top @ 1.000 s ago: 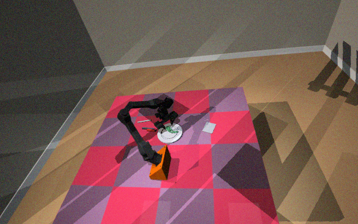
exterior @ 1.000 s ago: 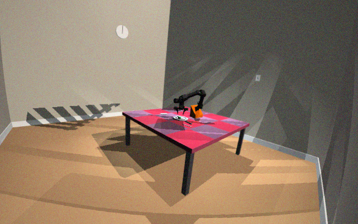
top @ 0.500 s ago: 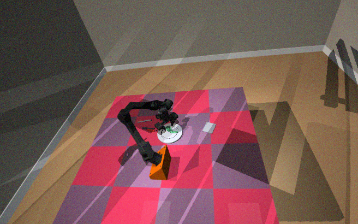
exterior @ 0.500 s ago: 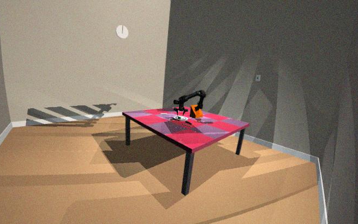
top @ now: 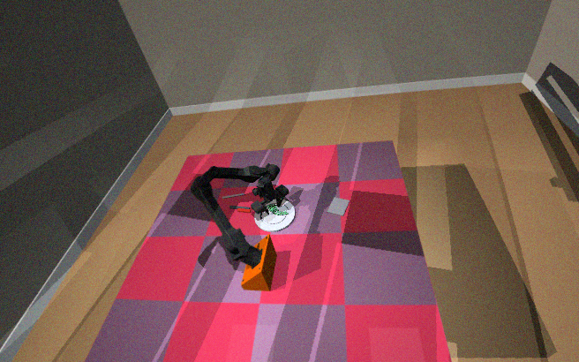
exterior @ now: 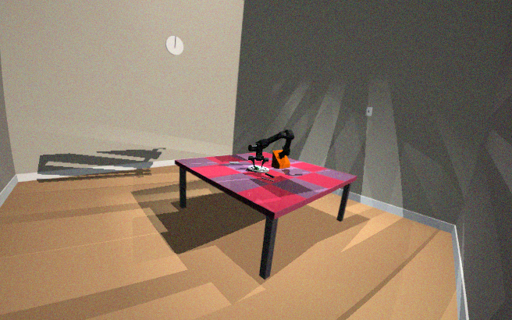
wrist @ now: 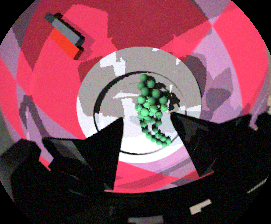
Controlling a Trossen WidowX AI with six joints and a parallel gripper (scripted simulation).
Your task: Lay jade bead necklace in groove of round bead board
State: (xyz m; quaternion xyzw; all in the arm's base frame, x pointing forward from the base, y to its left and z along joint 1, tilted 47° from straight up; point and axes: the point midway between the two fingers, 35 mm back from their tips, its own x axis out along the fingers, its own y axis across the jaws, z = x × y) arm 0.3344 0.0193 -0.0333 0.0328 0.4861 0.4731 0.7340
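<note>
The round white bead board is 2 cm behind my gripper tip and 1 cm below it. From my gripper tip the other things lie so: red-handled tool (17 cm to the left, 3 cm ahead, 1 cm below); then flat grey pad (31 cm to the right, 2 cm below, 2 cm ahead); then thin white rod (24 cm to the left, 14 cm ahead, 2 cm below).
</note>
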